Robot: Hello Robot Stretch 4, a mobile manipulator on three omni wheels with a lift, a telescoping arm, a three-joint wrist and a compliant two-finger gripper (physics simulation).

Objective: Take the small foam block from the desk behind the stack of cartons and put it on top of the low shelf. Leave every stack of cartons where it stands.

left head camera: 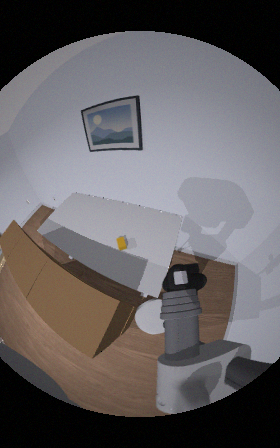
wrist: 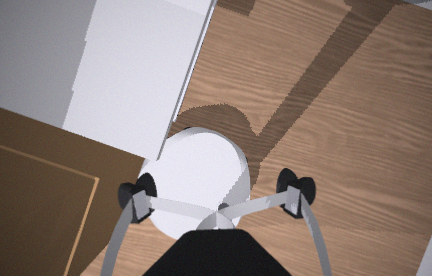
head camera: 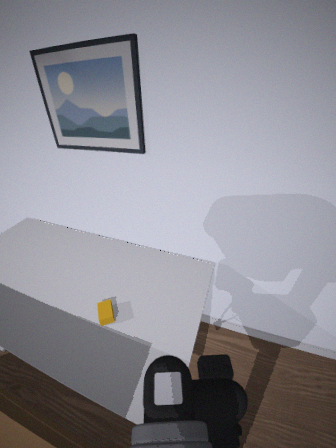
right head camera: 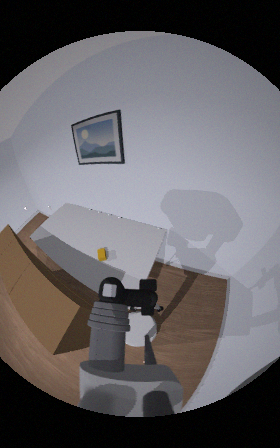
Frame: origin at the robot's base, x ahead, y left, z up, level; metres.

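Seen in the pictures: gripper, fingertip midpoint: (wrist: 216, 186); robot's base at its link origin: (left head camera: 153, 315) (wrist: 198, 177) (right head camera: 137, 327).
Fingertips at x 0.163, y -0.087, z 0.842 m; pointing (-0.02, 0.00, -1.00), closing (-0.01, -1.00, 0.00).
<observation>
Offsets run from my fingertips to a thing's top centre. Level surfaces: height alone.
The small yellow foam block @[dz -0.104, dx +0.421, dy +0.358 m] (head camera: 105, 312) (left head camera: 121, 243) (right head camera: 102, 254) lies on the light grey desk @[dz -0.149 m] (head camera: 170, 295) (left head camera: 155, 230) (right head camera: 140, 242) (wrist: 135, 60), near its shaded front part. The brown stack of cartons @[dz +0.211, dx -0.096, dy +0.522 m] (left head camera: 75, 305) (right head camera: 45, 295) (wrist: 35, 215) stands in front of the desk, with a piece of it at the lower left in the head view. My gripper (wrist: 216, 186) is open and empty, its fingers wide apart and pointing down beside the desk's near right corner. In the head view the wrist hides the fingers. The low shelf does not show in these views.
A white round disc (left head camera: 150, 316) (right head camera: 140, 329) (wrist: 195, 175), seemingly part of my base, is low beside the desk corner and the cartons. Wooden floor @[dz -0.870 m] (head camera: 295, 380) (wrist: 340, 125) lies right of the desk. A wall with a framed picture (head camera: 90, 95) stands behind the desk.
</observation>
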